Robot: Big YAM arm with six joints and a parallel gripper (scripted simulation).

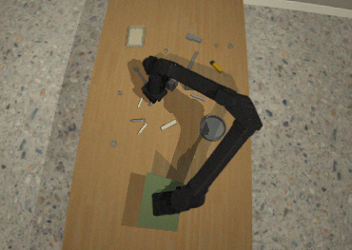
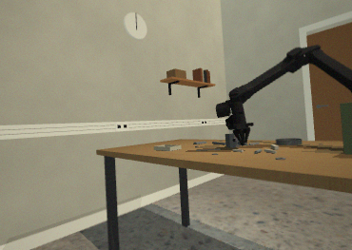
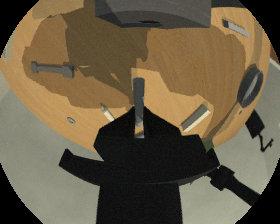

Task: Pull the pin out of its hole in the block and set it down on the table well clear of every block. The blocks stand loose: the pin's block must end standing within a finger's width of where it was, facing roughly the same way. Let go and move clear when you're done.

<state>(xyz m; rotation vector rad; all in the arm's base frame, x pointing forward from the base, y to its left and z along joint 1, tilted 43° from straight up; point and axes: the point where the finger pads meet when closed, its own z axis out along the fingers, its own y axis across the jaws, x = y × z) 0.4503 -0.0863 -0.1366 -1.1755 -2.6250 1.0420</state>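
Right now the white stick is 12 cm behind my hand, 6 cm to the right of it and 2 cm below it. The rest, counted from my hand: shallow tray 40 cm ahead, 8 cm to the left, 2 cm below; then round dish 14 cm behind, 27 cm to the right, 1 cm below; then slim grey pin 1 cm ahead, 1 cm to the right.
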